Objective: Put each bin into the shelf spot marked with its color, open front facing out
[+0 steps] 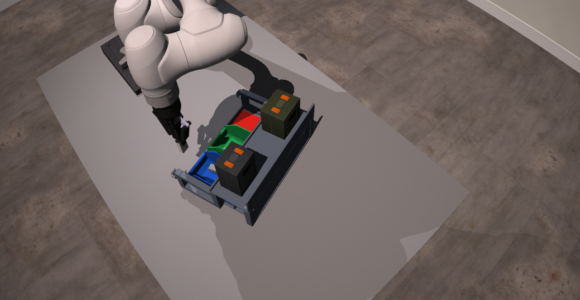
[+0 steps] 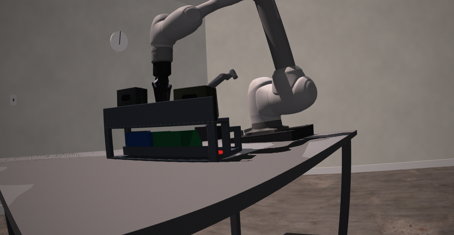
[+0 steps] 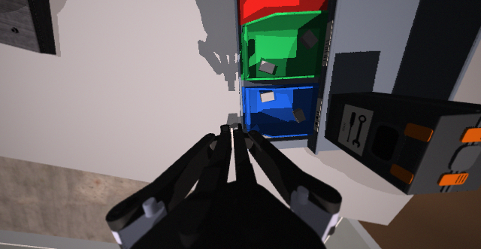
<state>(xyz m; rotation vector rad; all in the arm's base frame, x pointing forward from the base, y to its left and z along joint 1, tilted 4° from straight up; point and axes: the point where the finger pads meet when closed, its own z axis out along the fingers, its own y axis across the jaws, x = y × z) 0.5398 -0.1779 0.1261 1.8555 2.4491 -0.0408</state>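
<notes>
Now: hand 11 cm short of the blue bin, 9 cm above it and 3 cm to the right of it. The rest, counted from my hand: olive case: 27 cm to the left, 14 cm ahead, 2 cm above; black case: 20 cm ahead, 5 cm to the left, 3 cm above; green bin: 14 cm to the left, 9 cm below, 8 cm ahead.
</notes>
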